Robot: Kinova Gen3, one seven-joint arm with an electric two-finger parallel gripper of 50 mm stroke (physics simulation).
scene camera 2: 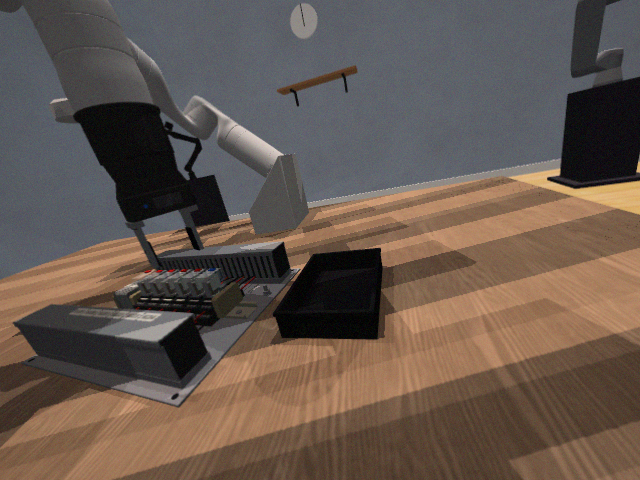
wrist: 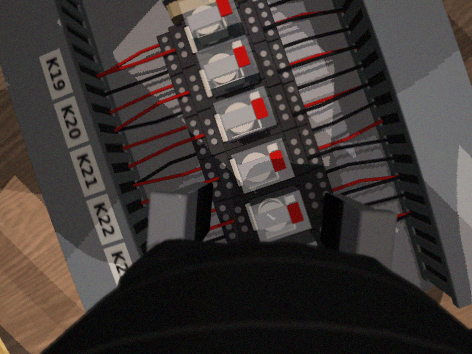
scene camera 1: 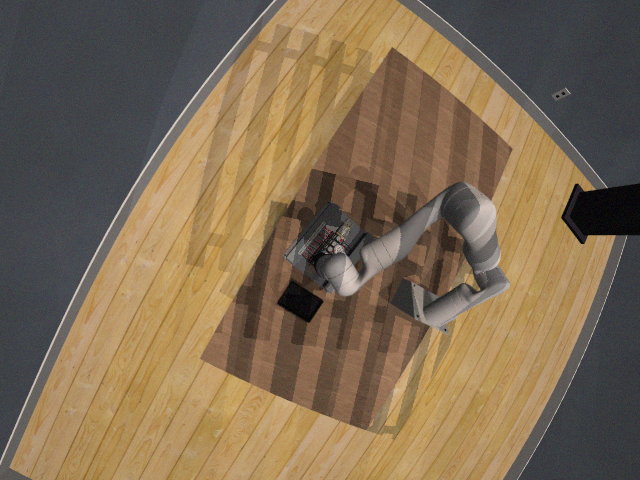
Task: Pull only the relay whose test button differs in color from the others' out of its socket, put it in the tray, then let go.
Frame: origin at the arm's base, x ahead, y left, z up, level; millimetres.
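Where they show: gripper, between the fingertips: (scene camera 2: 178, 257) (wrist: 266, 212); arm's base, origin of its link: (scene camera 2: 279, 169) (scene camera 1: 431, 315).
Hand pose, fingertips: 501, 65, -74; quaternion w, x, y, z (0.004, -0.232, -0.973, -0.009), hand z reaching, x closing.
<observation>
Each offset is from my fingertips to the centre of the thing, as dx, dy, dz. "spot": to the spot under its first point.
The relay with the blue button @(-3, +37, -49) (scene camera 2: 207, 282) stands in its socket at the tray end of the relay row in scene camera 2. Other relays with red buttons @(-8, -47, -49) (scene camera 2: 166, 281) (wrist: 244, 116) stand beside it in sockets. In the wrist view the blue button does not show; the gripper body covers that end of the row. My gripper (scene camera 2: 175, 255) (wrist: 266, 212) is open and empty, above the row. In the wrist view its fingers appear either side of the nearest visible red-button relay @(-5, +9, -49) (wrist: 279, 216). The black tray @(-41, +208, -79) (scene camera 1: 309, 291) (scene camera 2: 330, 326) lies beside the panel, with no relay visible in it.
Grey wiring ducts @(+92, -63, -64) (scene camera 2: 103, 335) @(-109, -51, -64) (scene camera 2: 222, 256) (wrist: 430, 150) run along both sides of the row on the panel plate @(spot: +66, +87, -94) (scene camera 2: 219, 348). Red and black wires lie between ducts and sockets. A tan end block @(-2, +56, -71) (scene camera 2: 227, 300) stands at the row's tray end. Labels @(spot: +82, -81, -33) (wrist: 70, 122) mark one duct.
</observation>
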